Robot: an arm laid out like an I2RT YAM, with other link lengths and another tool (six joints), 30 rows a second.
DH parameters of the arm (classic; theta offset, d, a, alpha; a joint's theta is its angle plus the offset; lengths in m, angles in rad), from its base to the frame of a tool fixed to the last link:
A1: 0 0.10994 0.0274 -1.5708
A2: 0 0 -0.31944 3.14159
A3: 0.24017 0 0.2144 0
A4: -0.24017 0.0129 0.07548 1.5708
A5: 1.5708 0.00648 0 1.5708
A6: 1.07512 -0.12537 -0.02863 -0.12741
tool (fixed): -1.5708 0.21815 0 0
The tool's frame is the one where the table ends.
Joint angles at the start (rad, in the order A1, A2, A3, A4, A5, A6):
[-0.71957 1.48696 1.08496 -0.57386 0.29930 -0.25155]
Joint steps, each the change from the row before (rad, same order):
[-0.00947 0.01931 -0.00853 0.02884 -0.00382 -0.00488]
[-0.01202 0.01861 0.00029 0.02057 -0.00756 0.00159]
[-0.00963 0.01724 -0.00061 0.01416 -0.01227 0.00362]
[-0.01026 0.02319 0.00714 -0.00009 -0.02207 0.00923]
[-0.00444 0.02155 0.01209 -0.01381 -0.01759 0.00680]
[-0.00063 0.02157 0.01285 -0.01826 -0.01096 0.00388]
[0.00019 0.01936 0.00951 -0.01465 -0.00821 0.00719]
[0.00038 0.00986 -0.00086 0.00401 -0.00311 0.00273]
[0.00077 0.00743 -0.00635 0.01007 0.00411 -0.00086]
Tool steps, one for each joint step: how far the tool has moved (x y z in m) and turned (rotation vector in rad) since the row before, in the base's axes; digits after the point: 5 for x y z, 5 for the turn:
[0.00211 -0.00525 -0.00540 0.00069 -0.00004 -0.00346]
[0.00203 -0.00592 -0.00320 0.00346 -0.00678 -0.00903]
[0.00179 -0.00420 -0.00367 0.01071 -0.00624 -0.00562]
[0.00238 -0.00385 -0.00424 0.02638 -0.00600 -0.00547]
[0.00236 -0.00191 -0.00370 0.02823 0.00292 -0.00056]
[0.00232 -0.00105 -0.00407 0.02626 0.01095 0.00178]
[0.00207 -0.00083 -0.00407 0.02353 0.00917 -0.00186]
[0.00141 -0.00077 -0.00284 0.00714 0.00164 -0.00047]
[0.00060 -0.00077 -0.00338 -0.00020 0.00559 -0.00044]

